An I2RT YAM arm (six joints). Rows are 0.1 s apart.
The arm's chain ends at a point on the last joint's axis. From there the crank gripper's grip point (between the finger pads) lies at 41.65 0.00 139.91 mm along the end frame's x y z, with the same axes.
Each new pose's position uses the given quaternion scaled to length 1; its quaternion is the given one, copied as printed.
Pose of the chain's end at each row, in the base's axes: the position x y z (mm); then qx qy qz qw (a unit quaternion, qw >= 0):
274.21 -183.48 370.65 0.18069 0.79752 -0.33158 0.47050
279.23 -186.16 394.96 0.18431 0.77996 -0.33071 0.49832
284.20 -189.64 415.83 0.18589 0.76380 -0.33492 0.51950
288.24 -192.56 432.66 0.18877 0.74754 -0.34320 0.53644
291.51 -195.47 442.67 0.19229 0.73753 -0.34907 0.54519
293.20 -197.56 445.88 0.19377 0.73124 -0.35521 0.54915
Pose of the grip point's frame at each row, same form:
341.95 -282.26 287.20 0.18069 0.79752 -0.33158 0.47050
352.80 -285.79 317.69 0.18431 0.77996 -0.33071 0.49832
361.52 -290.91 344.59 0.18589 0.76380 -0.33492 0.51950
367.61 -296.27 367.43 0.18877 0.74754 -0.34320 0.53644
371.43 -300.88 380.94 0.19229 0.73753 -0.34907 0.54519
372.90 -304.46 386.48 0.19377 0.73124 -0.35521 0.54915

